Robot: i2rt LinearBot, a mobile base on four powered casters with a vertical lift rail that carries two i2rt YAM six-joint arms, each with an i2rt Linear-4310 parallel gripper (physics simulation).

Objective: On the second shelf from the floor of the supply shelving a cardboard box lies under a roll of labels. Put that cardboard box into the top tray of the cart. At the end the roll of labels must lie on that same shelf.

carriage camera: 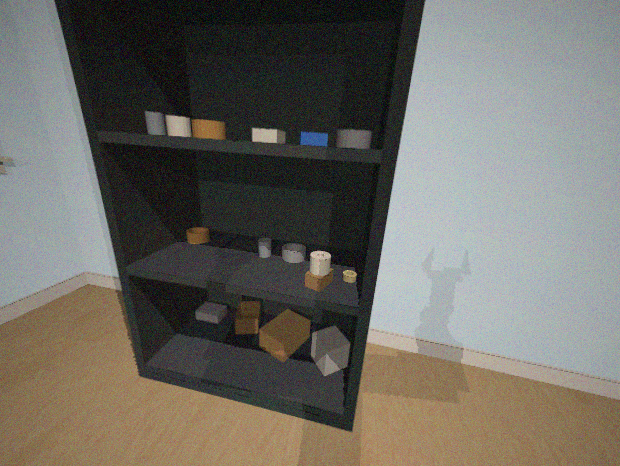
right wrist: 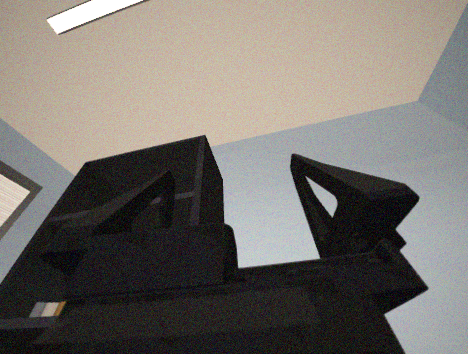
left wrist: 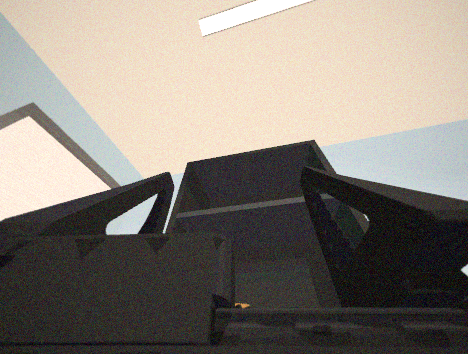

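The small brown cardboard box sits near the right end of the second shelf of the dark supply shelving. The white roll of labels stands upright on top of it. My left gripper is open and empty, tilted up towards the ceiling in front of the shelving. My right gripper is open and empty, also tilted up, with the shelving to its left and blue wall behind. Neither gripper shows in the carriage view. The cart does not show in these views.
On the second shelf, a yellow ring lies right of the box; a grey roll, a grey cup and an orange roll stand further left. Larger boxes are below. The shelf above holds several items.
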